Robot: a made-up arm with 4 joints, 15 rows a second.
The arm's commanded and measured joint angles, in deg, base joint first. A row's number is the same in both.
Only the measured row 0 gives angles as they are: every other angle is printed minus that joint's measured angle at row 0.
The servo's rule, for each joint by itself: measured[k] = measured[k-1] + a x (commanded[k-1-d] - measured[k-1]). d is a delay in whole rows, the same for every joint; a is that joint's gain. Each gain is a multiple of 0.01, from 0.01 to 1. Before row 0 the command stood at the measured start. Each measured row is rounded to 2 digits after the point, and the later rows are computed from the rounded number. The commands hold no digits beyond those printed.
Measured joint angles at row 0: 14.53 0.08 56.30 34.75
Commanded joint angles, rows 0 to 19: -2.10 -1.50 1.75 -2.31; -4.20 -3.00 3.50 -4.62; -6.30 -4.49 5.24 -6.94; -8.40 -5.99 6.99 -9.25; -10.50 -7.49 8.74 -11.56; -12.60 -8.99 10.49 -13.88; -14.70 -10.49 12.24 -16.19; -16.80 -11.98 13.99 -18.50; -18.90 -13.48 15.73 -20.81; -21.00 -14.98 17.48 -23.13; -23.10 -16.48 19.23 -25.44; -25.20 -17.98 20.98 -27.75; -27.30 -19.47 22.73 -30.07; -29.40 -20.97 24.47 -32.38; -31.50 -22.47 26.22 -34.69; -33.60 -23.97 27.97 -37.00; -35.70 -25.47 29.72 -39.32; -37.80 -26.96 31.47 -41.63; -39.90 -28.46 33.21 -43.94; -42.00 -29.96 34.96 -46.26
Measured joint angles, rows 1 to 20: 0.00 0.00 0.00 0.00; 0.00 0.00 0.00 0.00; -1.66 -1.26 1.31 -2.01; -3.67 -2.72 2.95 -4.28; -5.75 -4.21 4.67 -6.59; -7.84 -5.71 6.41 -8.90; -9.94 -7.21 8.16 -11.21; -12.04 -8.71 9.91 -13.53; -14.14 -10.21 11.66 -15.84; -16.24 -11.70 13.41 -18.15; -18.34 -13.20 15.15 -20.46; -20.44 -14.70 16.90 -22.78; -22.54 -16.20 18.65 -25.09; -24.64 -17.70 20.40 -27.40; -26.74 -19.19 22.15 -29.72; -28.84 -20.69 23.89 -32.03; -30.94 -22.19 25.64 -34.34; -33.04 -23.69 27.39 -36.65; -35.14 -25.19 29.14 -38.97; -37.24 -26.68 30.89 -41.28
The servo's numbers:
d 2
a 0.79 0.84 0.75 0.87

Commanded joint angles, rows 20 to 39: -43.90 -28.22 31.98 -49.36; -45.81 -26.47 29.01 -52.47; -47.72 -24.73 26.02 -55.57; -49.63 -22.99 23.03 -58.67; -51.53 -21.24 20.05 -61.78; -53.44 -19.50 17.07 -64.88; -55.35 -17.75 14.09 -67.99; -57.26 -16.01 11.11 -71.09; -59.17 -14.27 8.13 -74.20; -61.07 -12.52 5.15 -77.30; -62.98 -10.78 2.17 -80.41; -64.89 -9.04 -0.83 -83.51; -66.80 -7.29 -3.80 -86.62; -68.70 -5.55 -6.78 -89.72; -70.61 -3.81 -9.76 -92.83; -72.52 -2.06 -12.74 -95.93; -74.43 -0.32 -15.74 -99.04; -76.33 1.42 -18.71 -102.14; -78.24 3.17 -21.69 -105.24; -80.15 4.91 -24.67 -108.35
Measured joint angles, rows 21 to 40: -39.34 -28.18 32.63 -43.59; -41.44 -29.68 34.38 -45.91; -43.38 -28.45 32.58 -48.91; -45.30 -26.79 29.90 -52.01; -47.21 -25.06 26.99 -55.11; -49.12 -23.32 24.02 -58.21; -51.02 -21.57 21.04 -61.32; -52.93 -19.83 18.06 -64.42; -54.84 -18.08 15.08 -67.53; -56.75 -16.34 12.10 -70.63; -58.66 -14.60 9.12 -73.74; -60.56 -12.85 6.14 -76.84; -62.47 -11.11 3.16 -79.95; -64.38 -9.37 0.17 -83.05; -66.29 -7.62 -2.81 -86.16; -68.19 -5.88 -5.79 -89.26; -70.10 -4.14 -8.77 -92.37; -72.01 -2.39 -11.75 -95.47; -73.92 -0.65 -14.74 -98.58; -75.82 1.09 -17.72 -101.68
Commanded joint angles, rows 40 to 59: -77.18 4.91 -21.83 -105.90; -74.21 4.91 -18.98 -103.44; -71.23 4.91 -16.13 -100.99; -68.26 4.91 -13.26 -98.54; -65.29 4.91 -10.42 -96.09; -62.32 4.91 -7.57 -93.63; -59.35 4.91 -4.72 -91.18; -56.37 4.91 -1.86 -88.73; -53.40 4.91 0.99 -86.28; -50.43 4.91 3.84 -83.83; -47.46 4.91 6.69 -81.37; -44.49 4.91 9.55 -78.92; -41.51 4.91 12.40 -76.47; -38.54 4.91 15.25 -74.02; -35.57 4.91 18.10 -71.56; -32.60 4.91 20.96 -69.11; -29.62 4.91 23.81 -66.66; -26.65 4.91 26.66 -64.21; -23.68 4.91 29.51 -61.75; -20.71 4.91 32.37 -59.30
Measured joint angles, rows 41 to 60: -77.73 2.84 -20.70 -104.78; -79.64 4.58 -23.68 -107.89; -77.70 4.86 -22.29 -106.16; -74.94 4.90 -19.81 -103.79; -72.01 4.91 -17.05 -101.35; -69.05 4.91 -14.21 -98.91; -66.08 4.91 -11.37 -96.46; -63.11 4.91 -8.52 -94.00; -60.14 4.91 -5.67 -91.55; -57.16 4.91 -2.81 -89.10; -54.19 4.91 0.04 -86.65; -51.22 4.91 2.89 -84.20; -48.25 4.91 5.74 -81.74; -45.28 4.91 8.60 -79.29; -42.30 4.91 11.45 -76.84; -39.33 4.91 14.30 -74.39; -36.36 4.91 17.15 -71.93; -33.39 4.91 20.01 -69.48; -30.41 4.91 22.86 -67.03; -27.44 4.91 25.71 -64.58
